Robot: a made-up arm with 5 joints.
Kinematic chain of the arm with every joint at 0, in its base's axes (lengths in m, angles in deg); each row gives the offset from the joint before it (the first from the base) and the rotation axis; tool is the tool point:
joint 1: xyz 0 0 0.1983 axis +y
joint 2: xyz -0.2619 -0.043 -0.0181 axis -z
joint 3: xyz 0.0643 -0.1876 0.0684 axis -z
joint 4: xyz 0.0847 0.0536 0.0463 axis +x
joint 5: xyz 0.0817 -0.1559 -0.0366 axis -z
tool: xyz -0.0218 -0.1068 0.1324
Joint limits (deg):
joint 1: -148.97..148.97
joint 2: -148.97..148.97
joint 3: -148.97..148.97
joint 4: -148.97..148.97
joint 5: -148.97..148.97
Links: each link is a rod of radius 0.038 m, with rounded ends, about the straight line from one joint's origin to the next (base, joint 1, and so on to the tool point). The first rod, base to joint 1, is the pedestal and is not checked.
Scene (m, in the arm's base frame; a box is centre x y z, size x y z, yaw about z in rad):
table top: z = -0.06
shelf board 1: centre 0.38 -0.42 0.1 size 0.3 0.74 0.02 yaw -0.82
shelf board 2: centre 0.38 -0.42 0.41 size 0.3 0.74 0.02 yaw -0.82
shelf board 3: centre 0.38 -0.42 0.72 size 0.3 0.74 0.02 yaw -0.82
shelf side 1: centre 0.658 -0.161 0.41 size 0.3 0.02 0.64 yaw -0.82
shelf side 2: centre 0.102 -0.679 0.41 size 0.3 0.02 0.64 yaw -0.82
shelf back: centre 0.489 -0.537 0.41 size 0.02 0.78 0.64 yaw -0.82
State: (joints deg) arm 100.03 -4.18 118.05 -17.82 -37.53
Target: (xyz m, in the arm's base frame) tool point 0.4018 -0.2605 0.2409
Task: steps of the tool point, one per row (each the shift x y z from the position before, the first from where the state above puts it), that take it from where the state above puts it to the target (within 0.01 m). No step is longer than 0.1 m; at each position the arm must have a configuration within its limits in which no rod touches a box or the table.
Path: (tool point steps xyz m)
1: -0.0436 0.0517 0.0099
2: -0.0502 0.0533 0.0002
3: -0.0533 0.0527 -0.0101
4: 0.0491 -0.0064 -0.0759
5: 0.0341 0.0067 -0.0830
6: 0.0182 0.0210 -0.0837
7: 0.0039 0.0350 -0.0782
8: 0.0314 -0.0448 -0.0029
9: 0.0366 -0.0398 0.0003
10: 0.0417 -0.0329 0.0026

